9 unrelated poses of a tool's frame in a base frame.
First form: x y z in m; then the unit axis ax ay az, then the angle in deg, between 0 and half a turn.
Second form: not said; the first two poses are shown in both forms.
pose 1, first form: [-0.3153 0.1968 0.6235 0.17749 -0.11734 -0.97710 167.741]
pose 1, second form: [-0.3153 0.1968 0.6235 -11.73 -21.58 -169.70]
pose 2, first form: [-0.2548 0.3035 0.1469 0.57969 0.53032 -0.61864 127.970]
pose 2, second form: [-0.2548 0.3035 0.1469 89.83 -9.28 -94.21]
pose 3, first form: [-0.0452 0.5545 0.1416 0.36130 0.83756 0.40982 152.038]
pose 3, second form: [-0.0452 0.5545 0.1416 -139.92 42.19 -149.35]
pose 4, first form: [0.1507 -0.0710 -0.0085 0.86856 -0.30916 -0.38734 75.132]
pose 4, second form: [0.1507 -0.0710 -0.0085 63.87 -33.29 -12.07]
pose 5, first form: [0.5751 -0.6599 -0.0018 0.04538 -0.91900 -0.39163 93.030]
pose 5, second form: [0.5751 -0.6599 -0.0018 -71.97 -69.46 -98.31]
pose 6, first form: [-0.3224 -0.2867 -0.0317 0.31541 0.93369 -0.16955 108.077]
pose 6, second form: [-0.3224 -0.2867 -0.0317 118.26 54.84 -108.21]
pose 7, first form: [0.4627 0.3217 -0.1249 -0.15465 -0.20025 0.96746 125.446]
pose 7, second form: [0.4627 0.3217 -0.1249 11.33 -23.55 126.26]
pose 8, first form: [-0.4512 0.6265 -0.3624 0.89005 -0.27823 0.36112 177.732]
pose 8, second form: [-0.4512 0.6265 -0.3624 162.27 39.17 41.07]
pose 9, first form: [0.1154 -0.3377 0.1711 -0.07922 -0.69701 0.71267 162.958]
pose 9, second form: [0.1154 -0.3377 0.1711 87.74 -18.34 173.90]
